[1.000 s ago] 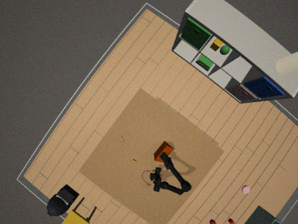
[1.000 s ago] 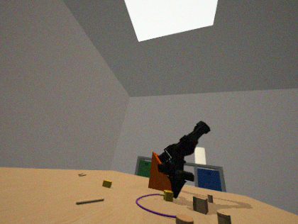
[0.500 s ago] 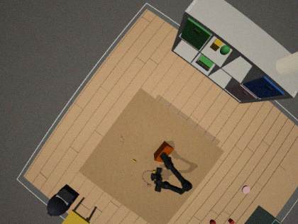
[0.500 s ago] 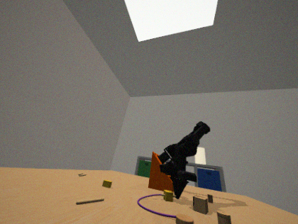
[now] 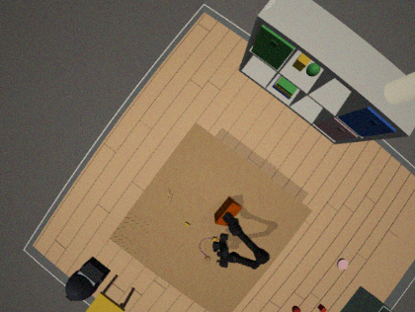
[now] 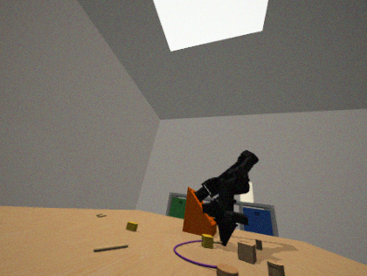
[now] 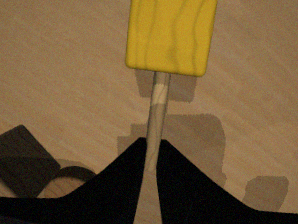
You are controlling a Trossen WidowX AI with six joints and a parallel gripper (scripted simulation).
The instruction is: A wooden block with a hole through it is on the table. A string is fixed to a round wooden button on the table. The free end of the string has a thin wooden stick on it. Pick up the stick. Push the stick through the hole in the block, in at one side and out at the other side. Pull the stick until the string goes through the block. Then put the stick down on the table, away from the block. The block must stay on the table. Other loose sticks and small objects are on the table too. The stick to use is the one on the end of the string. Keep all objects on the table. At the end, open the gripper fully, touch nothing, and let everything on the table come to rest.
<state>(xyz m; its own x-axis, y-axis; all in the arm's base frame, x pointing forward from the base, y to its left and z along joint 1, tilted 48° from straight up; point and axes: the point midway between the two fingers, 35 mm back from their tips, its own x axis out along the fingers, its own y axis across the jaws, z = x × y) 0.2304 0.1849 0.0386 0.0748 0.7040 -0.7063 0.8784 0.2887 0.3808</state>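
Right now my gripper tip is 30 mm short of the yellow block, 50 mm to the left of it and 10 mm below it. From my gripper tip the other things lie so: wooden block (60 mm ahead, 60 mm to the left, 10 mm above); then loose stick (240 mm ahead, 220 mm to the right, 10 mm below).
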